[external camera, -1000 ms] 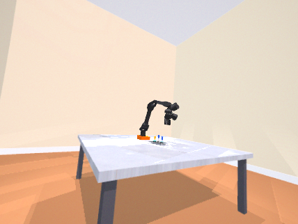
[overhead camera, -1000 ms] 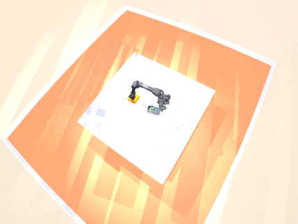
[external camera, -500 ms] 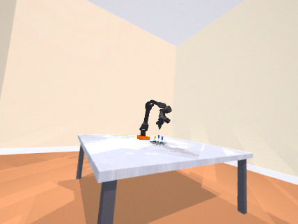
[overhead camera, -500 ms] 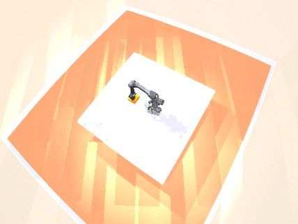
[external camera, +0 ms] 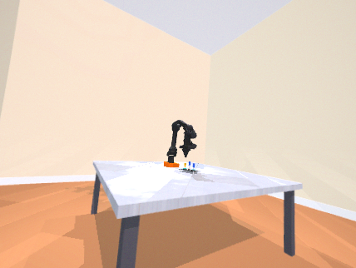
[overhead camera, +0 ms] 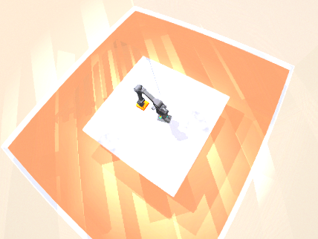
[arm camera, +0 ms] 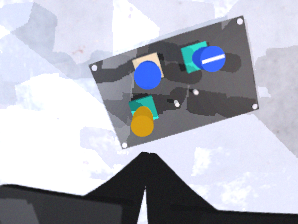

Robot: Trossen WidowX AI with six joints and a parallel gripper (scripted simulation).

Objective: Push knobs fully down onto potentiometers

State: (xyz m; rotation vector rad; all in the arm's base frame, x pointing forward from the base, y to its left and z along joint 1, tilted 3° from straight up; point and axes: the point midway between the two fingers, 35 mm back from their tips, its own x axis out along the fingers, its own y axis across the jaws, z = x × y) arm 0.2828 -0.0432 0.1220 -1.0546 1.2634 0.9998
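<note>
Now: gripper tip 60 mm above the yellow knob. Also, from my gripper tip: teal potentiometer 70 mm below, 50 mm to the left, 50 mm ahead.
</note>
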